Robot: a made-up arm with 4 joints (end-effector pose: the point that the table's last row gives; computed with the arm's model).
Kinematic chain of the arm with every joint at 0, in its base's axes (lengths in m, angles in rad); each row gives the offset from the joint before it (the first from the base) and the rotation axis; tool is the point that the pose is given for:
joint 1: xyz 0 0 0.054 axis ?
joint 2: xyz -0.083 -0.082 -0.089 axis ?
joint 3: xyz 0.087 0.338 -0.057 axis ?
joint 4: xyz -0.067 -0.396 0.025 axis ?
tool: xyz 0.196 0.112 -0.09
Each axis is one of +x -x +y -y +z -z.
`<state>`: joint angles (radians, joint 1 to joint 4).
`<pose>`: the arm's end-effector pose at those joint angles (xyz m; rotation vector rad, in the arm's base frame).
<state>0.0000 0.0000 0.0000 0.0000</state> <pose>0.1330 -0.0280 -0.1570 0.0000 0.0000 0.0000</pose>
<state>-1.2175 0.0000 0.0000 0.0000</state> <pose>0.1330 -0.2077 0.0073 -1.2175 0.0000 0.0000</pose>
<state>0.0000 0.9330 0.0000 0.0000</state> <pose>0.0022 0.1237 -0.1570 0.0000 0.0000 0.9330</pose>
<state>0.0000 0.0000 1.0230 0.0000</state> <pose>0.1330 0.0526 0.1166 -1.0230 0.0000 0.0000</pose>
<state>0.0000 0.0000 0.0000 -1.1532</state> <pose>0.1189 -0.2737 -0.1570 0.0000 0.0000 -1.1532</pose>
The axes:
joint 1: +x
joint 2: +z
joint 3: -x
joint 4: +z

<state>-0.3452 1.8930 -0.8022 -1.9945</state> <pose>-0.0518 -0.2419 -0.5364 -0.6209 0.7294 -0.2259</pose>
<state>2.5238 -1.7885 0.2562 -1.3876</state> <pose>-0.3417 0.1962 -0.0059 -0.1594 2.7927 -0.8129</pose>
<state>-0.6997 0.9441 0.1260 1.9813</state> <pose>-0.2348 -0.2451 0.0280 -0.2636 1.1033 2.7520</pose>
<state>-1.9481 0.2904 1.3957 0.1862</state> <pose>0.0348 0.0109 -0.1588 2.8660 -0.3839 -0.3795</pose>
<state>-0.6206 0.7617 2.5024 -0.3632</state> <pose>-0.3136 0.4871 -0.1448 -2.6185 -1.4120 0.6519</pose>
